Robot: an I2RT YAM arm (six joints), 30 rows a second.
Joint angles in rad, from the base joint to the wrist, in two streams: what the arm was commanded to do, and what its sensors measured. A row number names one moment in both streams.
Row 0, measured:
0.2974, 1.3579, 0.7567, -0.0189, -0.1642, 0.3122
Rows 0 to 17, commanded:
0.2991, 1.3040, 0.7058, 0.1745, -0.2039, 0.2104
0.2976, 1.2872, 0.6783, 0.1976, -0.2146, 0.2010
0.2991, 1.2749, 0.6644, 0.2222, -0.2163, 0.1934
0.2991, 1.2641, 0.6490, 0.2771, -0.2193, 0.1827
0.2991, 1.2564, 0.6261, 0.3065, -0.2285, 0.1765
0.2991, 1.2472, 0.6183, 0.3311, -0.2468, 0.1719
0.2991, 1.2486, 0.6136, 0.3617, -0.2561, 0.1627
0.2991, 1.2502, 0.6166, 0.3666, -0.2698, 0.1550
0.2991, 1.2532, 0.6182, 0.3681, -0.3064, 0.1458
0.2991, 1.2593, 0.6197, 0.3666, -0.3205, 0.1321
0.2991, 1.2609, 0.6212, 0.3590, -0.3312, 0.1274
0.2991, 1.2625, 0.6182, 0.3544, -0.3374, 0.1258
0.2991, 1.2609, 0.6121, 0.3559, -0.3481, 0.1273
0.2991, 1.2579, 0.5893, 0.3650, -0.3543, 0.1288
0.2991, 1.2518, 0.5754, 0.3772, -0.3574, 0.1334
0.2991, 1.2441, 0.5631, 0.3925, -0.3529, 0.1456
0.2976, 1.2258, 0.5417, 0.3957, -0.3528, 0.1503
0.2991, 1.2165, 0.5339, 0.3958, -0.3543, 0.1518
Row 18, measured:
0.2974, 1.2652, 0.5705, 0.3302, -0.3161, 0.1635
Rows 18 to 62, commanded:
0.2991, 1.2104, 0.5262, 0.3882, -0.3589, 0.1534
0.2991, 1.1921, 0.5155, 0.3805, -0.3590, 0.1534
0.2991, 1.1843, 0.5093, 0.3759, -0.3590, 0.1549
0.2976, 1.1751, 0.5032, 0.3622, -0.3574, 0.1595
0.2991, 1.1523, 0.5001, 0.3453, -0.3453, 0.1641
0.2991, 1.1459, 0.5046, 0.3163, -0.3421, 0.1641
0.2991, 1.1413, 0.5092, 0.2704, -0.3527, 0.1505
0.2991, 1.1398, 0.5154, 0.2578, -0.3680, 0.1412
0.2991, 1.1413, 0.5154, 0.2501, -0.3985, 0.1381
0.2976, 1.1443, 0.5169, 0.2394, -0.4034, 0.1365
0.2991, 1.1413, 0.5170, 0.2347, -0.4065, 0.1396
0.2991, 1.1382, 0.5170, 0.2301, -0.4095, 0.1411
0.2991, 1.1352, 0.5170, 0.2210, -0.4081, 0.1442
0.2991, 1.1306, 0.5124, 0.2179, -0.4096, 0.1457
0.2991, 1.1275, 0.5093, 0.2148, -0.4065, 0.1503
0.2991, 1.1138, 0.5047, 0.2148, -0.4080, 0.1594
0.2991, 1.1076, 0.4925, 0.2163, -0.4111, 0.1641
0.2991, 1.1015, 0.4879, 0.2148, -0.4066, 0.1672
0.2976, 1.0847, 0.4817, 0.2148, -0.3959, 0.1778
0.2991, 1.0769, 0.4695, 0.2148, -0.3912, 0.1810
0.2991, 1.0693, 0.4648, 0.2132, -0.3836, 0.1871
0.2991, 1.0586, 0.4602, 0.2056, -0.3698, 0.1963
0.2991, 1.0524, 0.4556, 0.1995, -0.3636, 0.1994
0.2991, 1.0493, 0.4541, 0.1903, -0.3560, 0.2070
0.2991, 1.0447, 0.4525, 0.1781, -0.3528, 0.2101
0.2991, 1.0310, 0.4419, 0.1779, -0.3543, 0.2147
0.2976, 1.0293, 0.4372, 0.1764, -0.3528, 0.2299
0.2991, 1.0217, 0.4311, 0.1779, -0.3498, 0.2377
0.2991, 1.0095, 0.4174, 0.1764, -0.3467, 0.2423
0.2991, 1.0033, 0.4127, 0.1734, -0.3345, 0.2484
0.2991, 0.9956, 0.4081, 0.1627, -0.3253, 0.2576
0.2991, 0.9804, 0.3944, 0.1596, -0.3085, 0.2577
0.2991, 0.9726, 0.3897, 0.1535, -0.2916, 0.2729
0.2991, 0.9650, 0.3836, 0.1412, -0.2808, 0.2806
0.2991, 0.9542, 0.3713, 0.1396, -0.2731, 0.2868
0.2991, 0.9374, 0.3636, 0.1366, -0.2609, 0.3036
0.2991, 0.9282, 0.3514, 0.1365, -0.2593, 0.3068
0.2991, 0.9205, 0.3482, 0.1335, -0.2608, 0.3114
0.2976, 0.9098, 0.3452, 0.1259, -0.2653, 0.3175
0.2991, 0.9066, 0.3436, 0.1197, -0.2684, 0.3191
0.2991, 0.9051, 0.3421, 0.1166, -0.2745, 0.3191
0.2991, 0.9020, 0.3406, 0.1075, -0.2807, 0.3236
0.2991, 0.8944, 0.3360, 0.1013, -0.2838, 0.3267
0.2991, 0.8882, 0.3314, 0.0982, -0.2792, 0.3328
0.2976, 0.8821, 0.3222, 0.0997, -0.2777, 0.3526
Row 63, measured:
0.3012, 0.9089, 0.3386, 0.1188, -0.3050, 0.3149
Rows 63 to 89, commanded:
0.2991, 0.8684, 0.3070, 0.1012, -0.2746, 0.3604
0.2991, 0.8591, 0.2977, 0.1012, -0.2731, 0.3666
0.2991, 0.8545, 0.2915, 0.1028, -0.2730, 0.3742
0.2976, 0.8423, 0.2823, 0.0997, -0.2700, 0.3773
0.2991, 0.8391, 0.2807, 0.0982, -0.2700, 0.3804
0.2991, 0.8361, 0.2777, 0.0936, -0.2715, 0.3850
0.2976, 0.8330, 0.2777, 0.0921, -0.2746, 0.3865
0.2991, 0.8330, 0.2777, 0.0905, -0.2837, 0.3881
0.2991, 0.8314, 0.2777, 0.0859, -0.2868, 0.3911
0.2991, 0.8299, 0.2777, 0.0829, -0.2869, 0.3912
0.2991, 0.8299, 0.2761, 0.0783, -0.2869, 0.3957
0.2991, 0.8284, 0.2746, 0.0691, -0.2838, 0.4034
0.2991, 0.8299, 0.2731, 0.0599, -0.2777, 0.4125
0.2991, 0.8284, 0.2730, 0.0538, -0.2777, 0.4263
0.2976, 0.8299, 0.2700, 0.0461, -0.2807, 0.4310
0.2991, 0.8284, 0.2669, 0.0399, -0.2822, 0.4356
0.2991, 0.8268, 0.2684, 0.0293, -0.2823, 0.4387
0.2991, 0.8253, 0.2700, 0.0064, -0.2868, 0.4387
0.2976, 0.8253, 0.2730, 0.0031, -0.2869, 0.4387
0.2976, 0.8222, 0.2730, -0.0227, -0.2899, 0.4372
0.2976, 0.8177, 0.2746, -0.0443, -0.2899, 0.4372
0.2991, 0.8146, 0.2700, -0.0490, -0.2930, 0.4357
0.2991, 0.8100, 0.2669, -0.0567, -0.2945, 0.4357
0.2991, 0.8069, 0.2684, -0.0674, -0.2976, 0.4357
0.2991, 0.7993, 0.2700, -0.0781, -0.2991, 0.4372
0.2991, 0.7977, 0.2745, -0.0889, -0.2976, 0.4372
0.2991, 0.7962, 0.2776, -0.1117, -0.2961, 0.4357
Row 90, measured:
0.3012, 0.8139, 0.2726, -0.0376, -0.3096, 0.4328
